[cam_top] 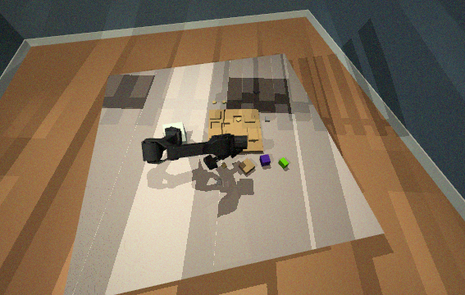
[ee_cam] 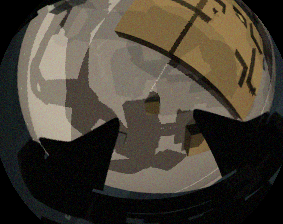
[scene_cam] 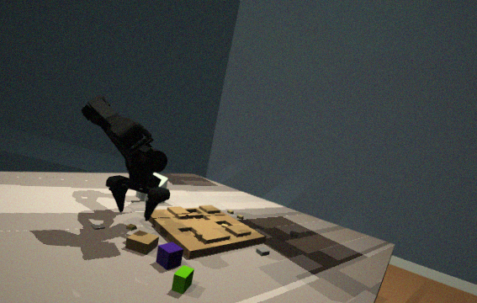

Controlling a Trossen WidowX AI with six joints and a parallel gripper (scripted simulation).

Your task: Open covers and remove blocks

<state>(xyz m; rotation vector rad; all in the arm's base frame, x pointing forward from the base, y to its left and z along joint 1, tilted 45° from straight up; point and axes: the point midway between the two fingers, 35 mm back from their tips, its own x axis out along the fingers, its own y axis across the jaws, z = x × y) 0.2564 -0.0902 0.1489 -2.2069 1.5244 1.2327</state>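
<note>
My gripper tip is 24 cm to the right of the tan puzzle board, 6 cm short of it and 2 cm above it. Also, from my gripper tip: purple block (21 cm ahead, 2 cm below, 1 cm to the left); then brown block (11 cm ahead, 3 cm below, 2 cm to the right); then green block (30 cm ahead, 2 cm below, 1 cm to the right).
</note>
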